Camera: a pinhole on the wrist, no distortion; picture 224 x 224 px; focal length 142.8 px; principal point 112.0 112.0 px. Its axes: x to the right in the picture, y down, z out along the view. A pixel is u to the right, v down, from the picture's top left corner.
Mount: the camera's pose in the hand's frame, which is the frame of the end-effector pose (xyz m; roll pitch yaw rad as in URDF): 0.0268 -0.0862 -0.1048 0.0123 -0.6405 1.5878
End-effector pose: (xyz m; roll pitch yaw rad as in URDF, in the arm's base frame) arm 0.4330 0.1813 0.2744 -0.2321 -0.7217 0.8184
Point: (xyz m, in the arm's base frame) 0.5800 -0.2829 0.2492
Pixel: 24 215
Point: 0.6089 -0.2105 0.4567
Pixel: 66 126
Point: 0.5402 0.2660 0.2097
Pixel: behind the camera
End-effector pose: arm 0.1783 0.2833 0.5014 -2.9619 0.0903 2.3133
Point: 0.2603 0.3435 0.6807
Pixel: behind the camera
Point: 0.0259 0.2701 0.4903
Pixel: 169 37
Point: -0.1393 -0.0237 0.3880
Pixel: 84 125
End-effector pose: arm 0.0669 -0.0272 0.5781 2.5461 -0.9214 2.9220
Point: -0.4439 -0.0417 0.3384
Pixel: 119 95
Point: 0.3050 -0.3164 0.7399
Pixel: behind the camera
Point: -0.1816 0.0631 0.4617
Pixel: 194 96
